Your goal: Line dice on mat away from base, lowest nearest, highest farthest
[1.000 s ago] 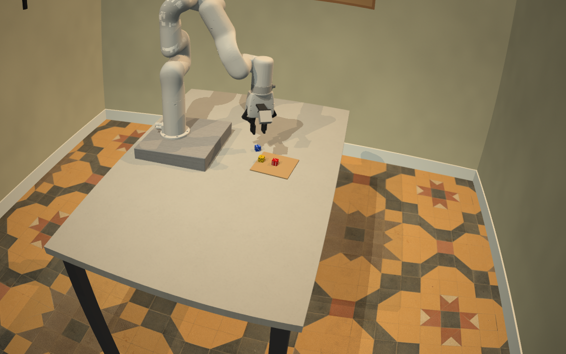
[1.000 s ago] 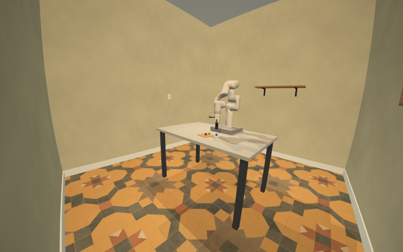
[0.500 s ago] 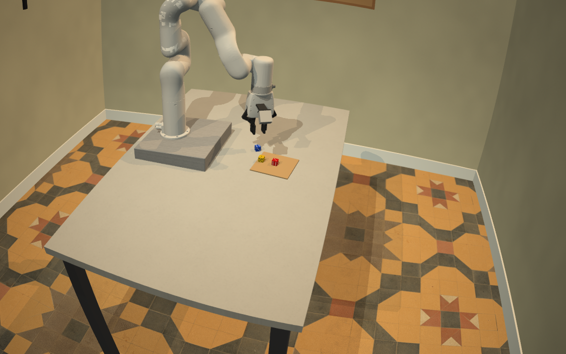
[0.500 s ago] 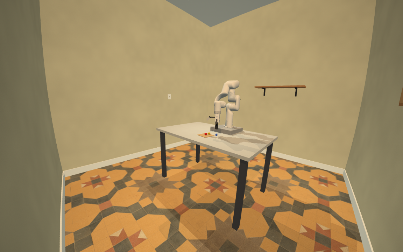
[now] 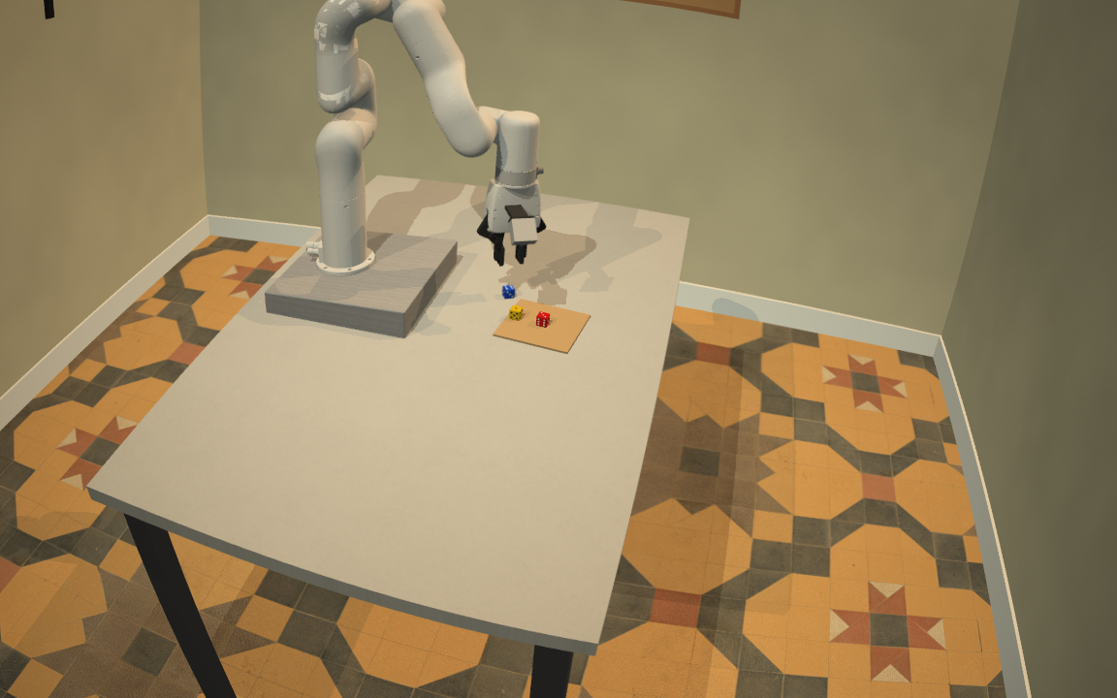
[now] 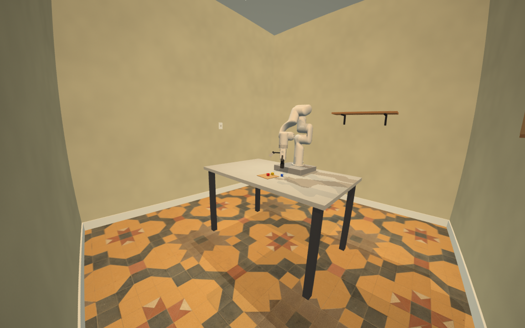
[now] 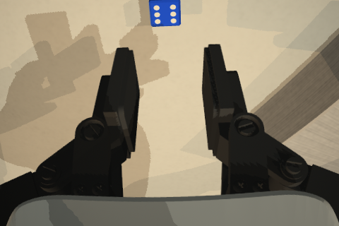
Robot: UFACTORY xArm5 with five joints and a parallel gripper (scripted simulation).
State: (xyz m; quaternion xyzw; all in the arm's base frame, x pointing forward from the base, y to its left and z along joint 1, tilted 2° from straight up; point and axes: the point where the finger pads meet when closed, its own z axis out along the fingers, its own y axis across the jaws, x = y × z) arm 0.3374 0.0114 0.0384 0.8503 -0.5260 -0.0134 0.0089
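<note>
Right now my hand is 90 mm above the blue die. Round my hand: red die 80 mm ahead, 90 mm to the right, 80 mm below; yellow die 30 mm ahead, 80 mm to the right, 80 mm below; mat 80 mm ahead, 90 mm to the right, 90 mm below.
</note>
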